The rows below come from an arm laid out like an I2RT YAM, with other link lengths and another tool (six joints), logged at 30 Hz.
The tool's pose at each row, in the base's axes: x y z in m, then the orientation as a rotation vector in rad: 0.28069 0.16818 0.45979 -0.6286 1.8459 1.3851; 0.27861 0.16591 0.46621 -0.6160 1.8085 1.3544; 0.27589 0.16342 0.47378 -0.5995 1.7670 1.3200; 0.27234 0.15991 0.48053 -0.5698 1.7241 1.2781; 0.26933 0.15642 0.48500 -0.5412 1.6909 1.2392; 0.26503 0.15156 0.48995 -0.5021 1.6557 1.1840; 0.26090 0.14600 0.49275 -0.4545 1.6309 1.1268; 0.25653 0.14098 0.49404 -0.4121 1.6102 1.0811; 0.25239 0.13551 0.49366 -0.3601 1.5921 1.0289
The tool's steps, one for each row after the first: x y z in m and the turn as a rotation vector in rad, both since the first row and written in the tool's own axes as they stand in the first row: -0.00389 0.00469 -0.00368 0.0145 -0.0377 -0.0295; -0.00831 0.01048 -0.00791 0.0316 -0.0809 -0.0613; -0.01162 0.01609 -0.01321 0.0582 -0.1336 -0.0915; -0.01346 0.01995 -0.01800 0.0853 -0.1784 -0.1154; -0.01494 0.02464 -0.02451 0.1273 -0.2323 -0.1434; -0.01487 0.02772 -0.03131 0.1774 -0.2834 -0.1622; -0.01343 0.03025 -0.03744 0.2192 -0.3270 -0.1748; -0.01083 0.03147 -0.04368 0.2705 -0.3744 -0.1834
